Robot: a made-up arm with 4 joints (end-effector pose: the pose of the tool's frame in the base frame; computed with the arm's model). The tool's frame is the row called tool.
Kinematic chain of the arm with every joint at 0, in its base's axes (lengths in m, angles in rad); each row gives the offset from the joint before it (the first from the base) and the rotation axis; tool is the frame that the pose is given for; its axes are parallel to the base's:
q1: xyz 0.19 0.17 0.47 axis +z
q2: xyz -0.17 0 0.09 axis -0.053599 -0.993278 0.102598
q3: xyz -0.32 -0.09 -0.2 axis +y
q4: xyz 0 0.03 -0.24 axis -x
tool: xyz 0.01 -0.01 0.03
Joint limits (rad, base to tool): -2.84..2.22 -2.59..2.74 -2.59..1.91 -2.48..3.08
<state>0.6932 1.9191 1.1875 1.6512</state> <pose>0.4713 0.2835 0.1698 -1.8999 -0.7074 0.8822</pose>
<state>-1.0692 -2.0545 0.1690 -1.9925</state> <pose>-0.0008 0.5456 1.0893 -0.9789 0.9258 2.0384</pose>
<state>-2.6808 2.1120 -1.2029 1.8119</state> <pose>0.0799 0.1309 0.6236 1.5342 0.1634 0.5019</pose>
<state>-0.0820 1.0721 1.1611 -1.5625</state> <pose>0.0223 0.0314 -0.0542 1.4616 0.0976 -0.0292</pose>
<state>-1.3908 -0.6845 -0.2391 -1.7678</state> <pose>0.0258 0.8007 0.3696 1.7799 0.4415 -1.4626</pose>
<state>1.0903 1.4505 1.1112 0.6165</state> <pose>0.3237 0.1797 0.0341 -0.7679 -0.3251 1.1946</pose>
